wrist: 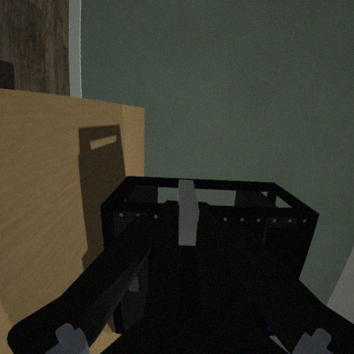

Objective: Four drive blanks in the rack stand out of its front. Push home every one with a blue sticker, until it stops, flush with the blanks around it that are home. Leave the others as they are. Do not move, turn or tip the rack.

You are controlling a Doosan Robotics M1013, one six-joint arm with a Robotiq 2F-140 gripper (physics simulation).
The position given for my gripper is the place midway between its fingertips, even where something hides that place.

Note:
In view: my gripper (184, 192) and a black rack (287, 231).

